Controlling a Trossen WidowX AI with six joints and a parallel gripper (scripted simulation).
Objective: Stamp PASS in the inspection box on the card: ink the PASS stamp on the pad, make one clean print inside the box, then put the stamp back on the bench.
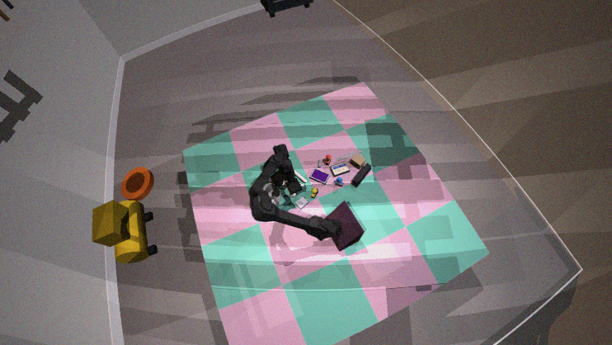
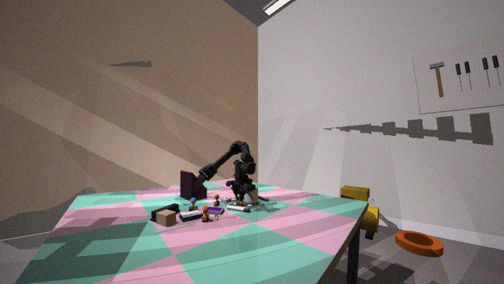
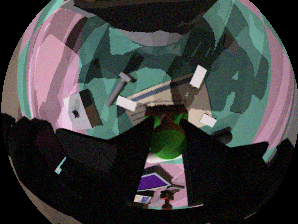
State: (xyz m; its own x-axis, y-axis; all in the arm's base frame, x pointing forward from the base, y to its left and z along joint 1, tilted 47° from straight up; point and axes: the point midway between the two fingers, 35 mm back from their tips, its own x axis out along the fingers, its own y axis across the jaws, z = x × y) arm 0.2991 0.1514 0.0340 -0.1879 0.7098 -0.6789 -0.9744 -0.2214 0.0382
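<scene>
My gripper tip is 30 mm above the white card and 10 mm short of it. The rest, counted from my gripper tip: white cup 110 mm to the left, 50 mm behind, 10 mm above; green-knobbed stamp right at my gripper tip; black-and-white marker 70 mm ahead, 40 mm to the right, 20 mm below.
</scene>
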